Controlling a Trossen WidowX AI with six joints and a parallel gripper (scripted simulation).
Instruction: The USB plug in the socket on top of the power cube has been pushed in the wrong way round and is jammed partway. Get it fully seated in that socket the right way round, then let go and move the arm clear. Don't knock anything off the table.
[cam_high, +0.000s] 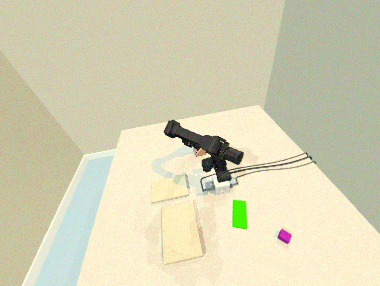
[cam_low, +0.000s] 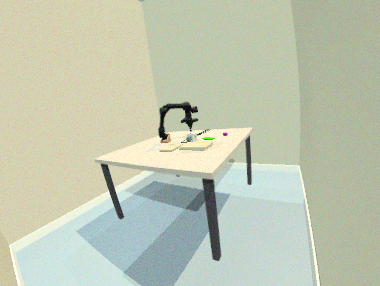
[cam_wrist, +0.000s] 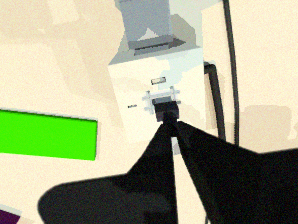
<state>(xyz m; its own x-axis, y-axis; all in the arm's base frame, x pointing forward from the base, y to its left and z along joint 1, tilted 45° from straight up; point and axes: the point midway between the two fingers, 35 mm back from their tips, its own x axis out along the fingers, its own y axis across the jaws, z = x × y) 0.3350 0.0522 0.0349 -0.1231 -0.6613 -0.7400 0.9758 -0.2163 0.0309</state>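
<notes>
My gripper tip is now 20 mm above the dark USB plug. Also, from my gripper tip: green flat block: 170 mm ahead, 120 mm below, 30 mm to the left; USB socket: 60 mm below; magenta block: 330 mm ahead, 160 mm to the left, 110 mm below.
</notes>
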